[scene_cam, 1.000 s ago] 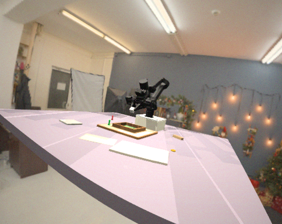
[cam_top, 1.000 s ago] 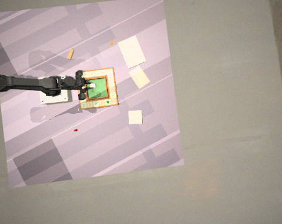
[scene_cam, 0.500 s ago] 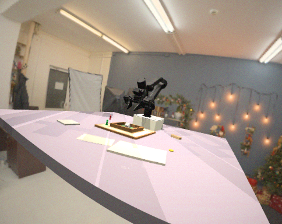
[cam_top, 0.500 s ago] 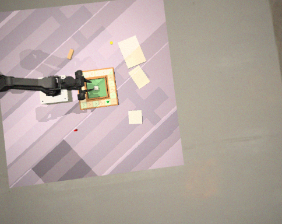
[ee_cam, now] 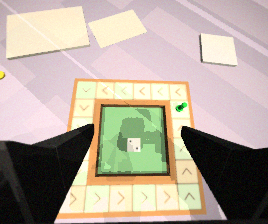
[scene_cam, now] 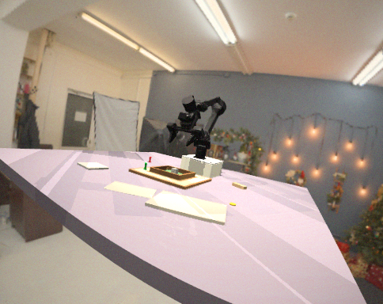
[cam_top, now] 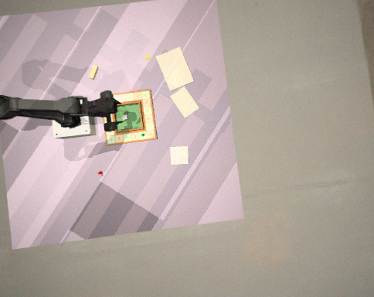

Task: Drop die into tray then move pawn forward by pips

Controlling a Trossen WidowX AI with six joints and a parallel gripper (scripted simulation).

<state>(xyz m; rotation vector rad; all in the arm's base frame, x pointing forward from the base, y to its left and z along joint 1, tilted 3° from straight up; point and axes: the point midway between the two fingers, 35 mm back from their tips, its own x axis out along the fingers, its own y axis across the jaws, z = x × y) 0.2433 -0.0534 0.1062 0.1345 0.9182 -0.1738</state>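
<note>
Right now my gripper tip is 13 cm above the green pawn, 12 cm to the left of it and 4 cm short of it. Also, from my gripper tip: white die (13 cm below, 2 cm behind); small wooden block (31 cm to the left, 15 cm below, 11 cm behind); green dice tray (15 cm below).
</note>
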